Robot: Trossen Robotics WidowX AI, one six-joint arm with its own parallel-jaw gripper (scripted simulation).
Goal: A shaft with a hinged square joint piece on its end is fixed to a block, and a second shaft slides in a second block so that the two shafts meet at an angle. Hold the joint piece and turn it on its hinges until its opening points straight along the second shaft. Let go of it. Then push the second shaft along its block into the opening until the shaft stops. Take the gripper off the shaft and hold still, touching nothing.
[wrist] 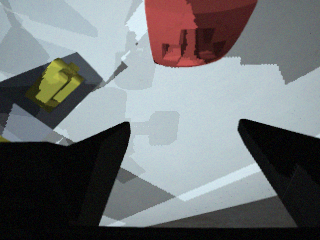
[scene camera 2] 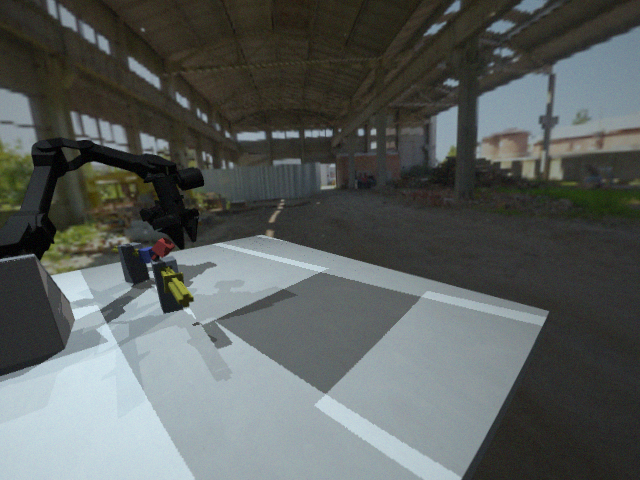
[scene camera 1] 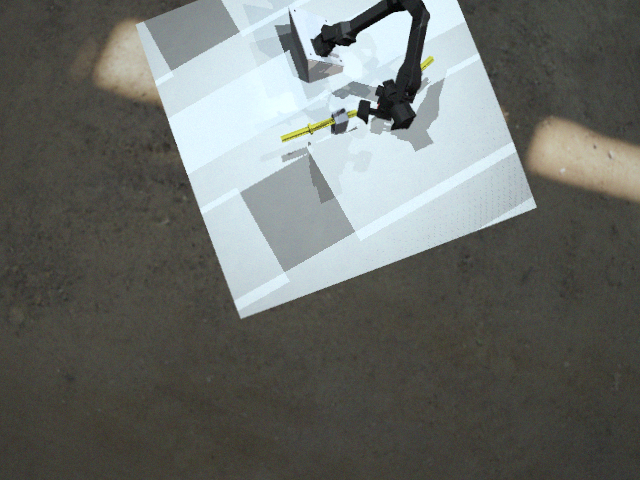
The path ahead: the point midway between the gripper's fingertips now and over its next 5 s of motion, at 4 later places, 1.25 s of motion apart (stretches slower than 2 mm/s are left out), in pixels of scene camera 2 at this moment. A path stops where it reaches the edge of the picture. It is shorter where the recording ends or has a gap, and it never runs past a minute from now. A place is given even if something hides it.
The gripper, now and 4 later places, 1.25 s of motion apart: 188, 245; 170, 254; 169, 260; 164, 265; 164, 255
